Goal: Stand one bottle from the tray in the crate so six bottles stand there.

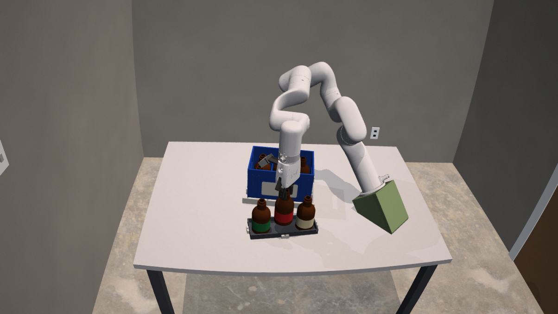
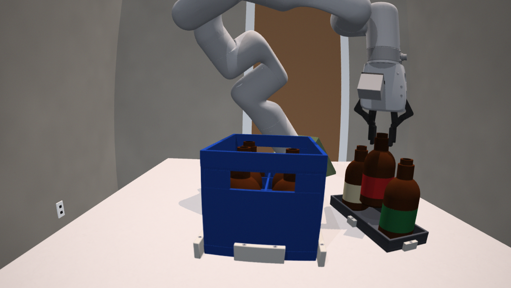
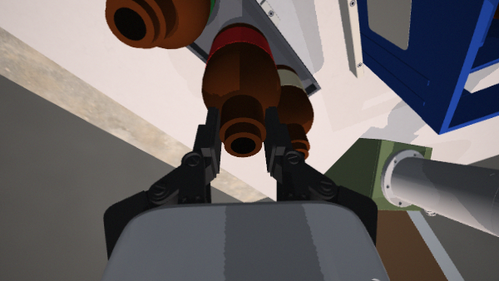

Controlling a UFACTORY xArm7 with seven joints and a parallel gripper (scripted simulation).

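My gripper is now 7 cm above the red-labelled bottle. Also, from my hand: blue crate: 4 cm behind, 24 cm to the right, 11 cm below; then dark tray: 18 cm below.
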